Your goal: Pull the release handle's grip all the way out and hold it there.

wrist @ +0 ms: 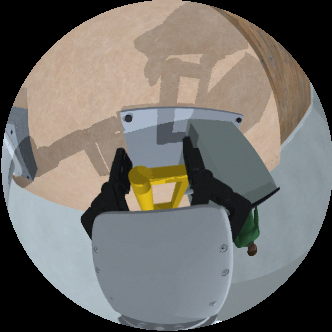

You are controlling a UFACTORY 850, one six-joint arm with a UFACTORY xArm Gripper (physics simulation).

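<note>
The yellow release handle (141,186) is a closed loop with a thick round grip bar on its left side. It stands beside the grey-green housing (232,157). A small part of the rod between them shows behind my right finger. My gripper (154,150) is shut on the release handle, with the left finger against the outer side of the grip bar and the right finger against the loop's side nearest the housing. The lower part of the handle is hidden by the gripper body.
The housing stands on a pale blue-grey base plate (142,141) with dark bolts at its corners. A grey metal block (22,145) is at the far left. A wooden surface (285,75) shows at the upper right. A small figure in green (248,231) shows at the lower right.
</note>
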